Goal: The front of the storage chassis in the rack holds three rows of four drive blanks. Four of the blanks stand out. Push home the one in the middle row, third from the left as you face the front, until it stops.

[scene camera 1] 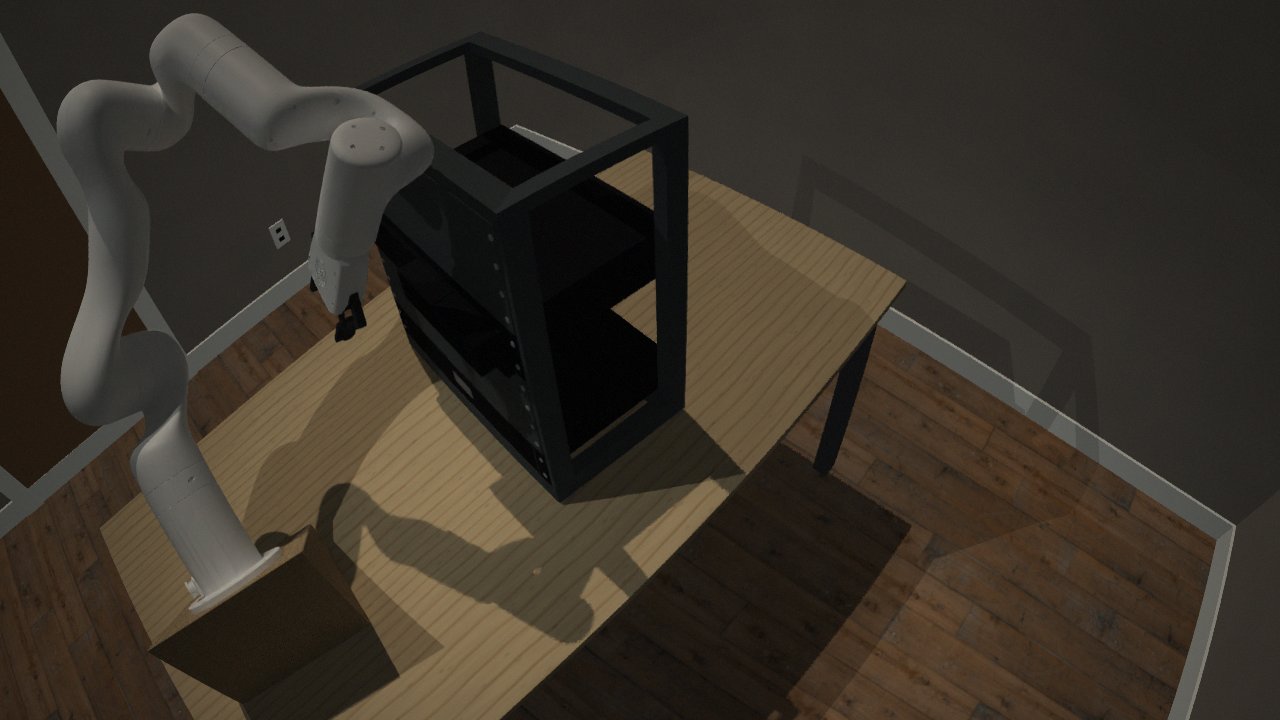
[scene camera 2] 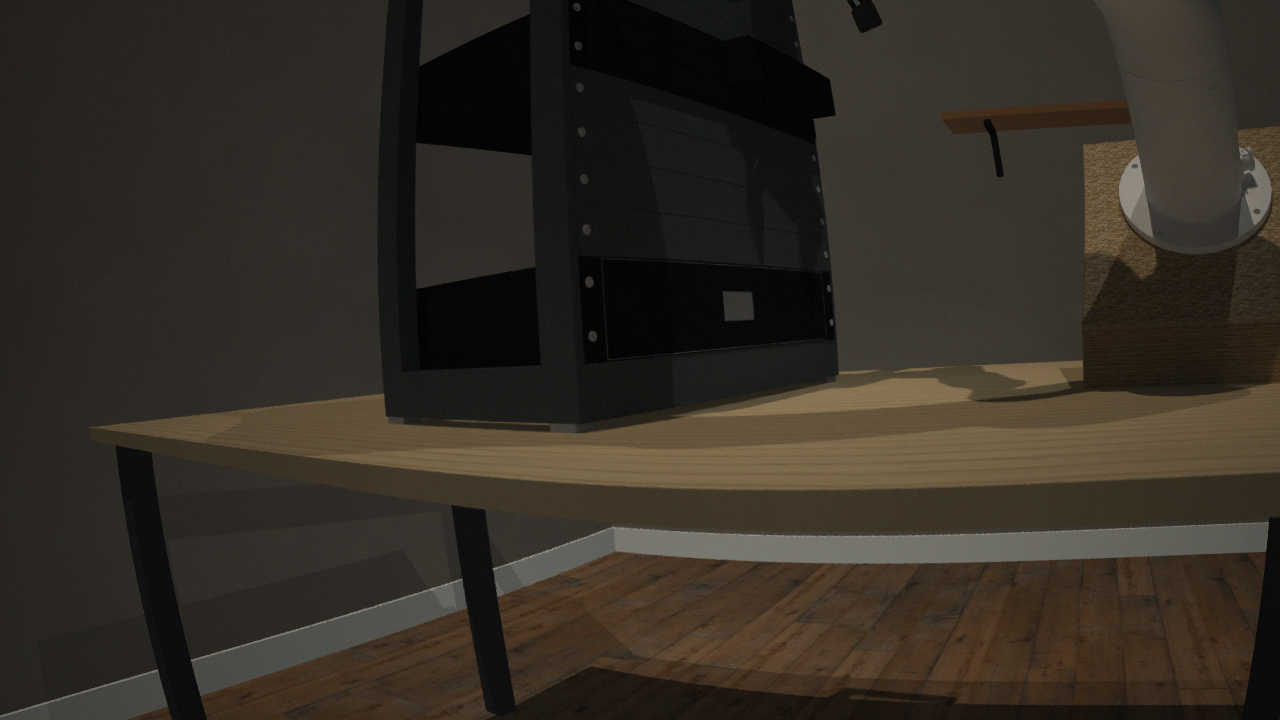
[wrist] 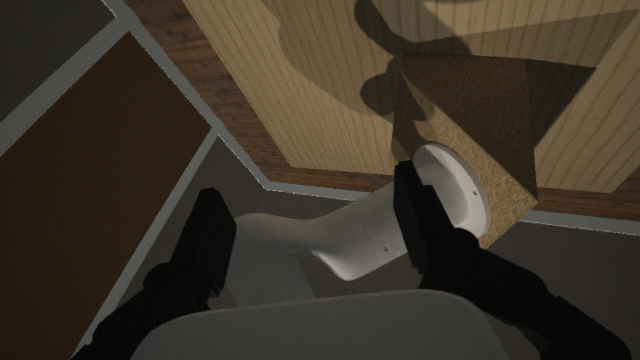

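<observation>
The dark rack (scene camera 1: 535, 340) (scene camera 2: 556, 223) stands on the table. The storage chassis (scene camera 2: 680, 67) is a black unit in the rack, with a part jutting forward at its right side in scene camera 2. Its front is very dark in scene camera 1, and I cannot tell the single drive blanks or their rows apart. My gripper (scene camera 1: 350, 327) (wrist: 309, 195) is open and empty, in front of the rack and apart from it. A black fingertip also shows at the top of scene camera 2. The wrist view faces the arm's base; no blanks show there.
The arm's base stands on a brown pedestal (scene camera 1: 268, 635) (scene camera 2: 1172, 353) (wrist: 470, 100) on the table (scene camera 1: 760, 340) (scene camera 2: 805, 456) (wrist: 250, 60). A lower black unit with a pale label (scene camera 2: 738, 306) sits in the rack. A wooden wall shelf (scene camera 2: 1038, 116) is behind.
</observation>
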